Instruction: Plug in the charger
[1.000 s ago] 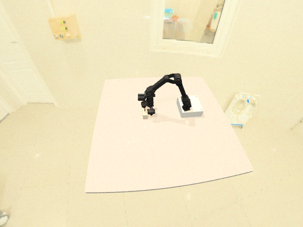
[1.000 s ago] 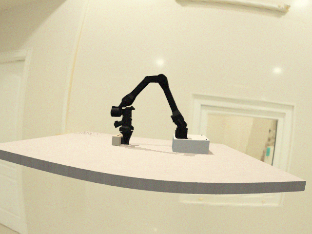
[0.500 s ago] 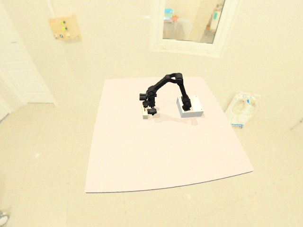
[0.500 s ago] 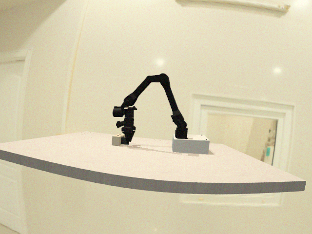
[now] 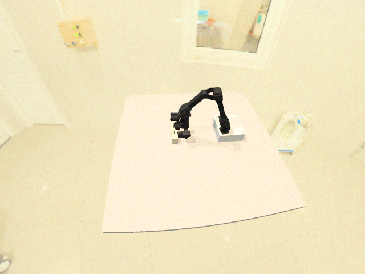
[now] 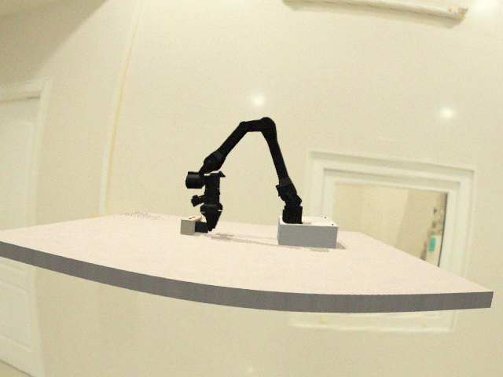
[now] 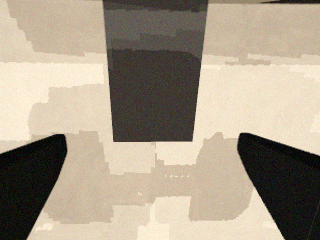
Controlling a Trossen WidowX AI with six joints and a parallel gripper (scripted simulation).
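The dark grey charger lies 6 cm ahead of my gripper tip, 1 cm to the right of it and 1 cm above it.
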